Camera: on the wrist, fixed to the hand. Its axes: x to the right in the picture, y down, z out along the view.
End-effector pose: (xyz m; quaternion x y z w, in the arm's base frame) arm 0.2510 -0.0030 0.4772 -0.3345 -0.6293 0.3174 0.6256
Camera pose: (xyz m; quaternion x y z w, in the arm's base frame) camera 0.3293 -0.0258 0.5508 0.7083 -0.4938 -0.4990 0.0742
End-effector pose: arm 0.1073 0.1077 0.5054 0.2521 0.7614 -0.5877 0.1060
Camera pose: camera 0.0612 0.1768 0.5773 0.9188 -0.1774 0.1565 0.3159
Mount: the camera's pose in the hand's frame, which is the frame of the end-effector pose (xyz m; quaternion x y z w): 0.0242 -0.0714 -0.0799 0.0028 0.3201 0.9466 0.0381
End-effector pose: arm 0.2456 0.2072 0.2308 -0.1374 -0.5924 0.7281 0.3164
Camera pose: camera 0.2944 0.2913 0.2820 0.7982 -0.2108 -0.2849 0.4871
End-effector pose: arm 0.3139 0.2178 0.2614 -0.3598 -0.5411 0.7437 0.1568
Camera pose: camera 0.3423 0.3142 0.3057 0.7636 -0.3723 -0.0631 0.5238
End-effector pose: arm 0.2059 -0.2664 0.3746 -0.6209 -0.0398 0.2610 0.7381
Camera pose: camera 0.2813 -0.3341 0.4171 0.1428 -0.8232 -0.5100 0.2045
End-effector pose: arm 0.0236 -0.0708 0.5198 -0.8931 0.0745 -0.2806 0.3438
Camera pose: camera -0.0047 -0.0707 0.6259 0.1273 0.9575 0.0287 0.2574
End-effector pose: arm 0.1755 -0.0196 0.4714 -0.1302 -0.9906 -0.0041 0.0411
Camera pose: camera 0.1402 -0.0838 0.5532 -0.9413 0.0987 -0.0002 0.3229
